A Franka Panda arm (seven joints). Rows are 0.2 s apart.
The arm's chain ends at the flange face. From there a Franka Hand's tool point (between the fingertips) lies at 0.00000 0.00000 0.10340 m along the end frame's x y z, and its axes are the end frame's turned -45 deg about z.
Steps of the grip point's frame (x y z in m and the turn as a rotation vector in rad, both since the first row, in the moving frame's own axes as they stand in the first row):
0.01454, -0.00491, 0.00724, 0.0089, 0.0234, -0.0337
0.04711, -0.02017, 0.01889, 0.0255, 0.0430, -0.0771
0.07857, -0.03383, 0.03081, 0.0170, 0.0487, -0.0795
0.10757, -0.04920, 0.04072, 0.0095, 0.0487, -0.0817
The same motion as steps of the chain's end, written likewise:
0.00579, -0.01137, 0.00727, 0.0228, 0.0103, -0.0337
0.01796, -0.04252, 0.01902, 0.0484, 0.0124, -0.0771
0.02951, -0.07459, 0.03095, 0.0465, 0.0224, -0.0795
0.03859, -0.10649, 0.04085, 0.0412, 0.0277, -0.0817

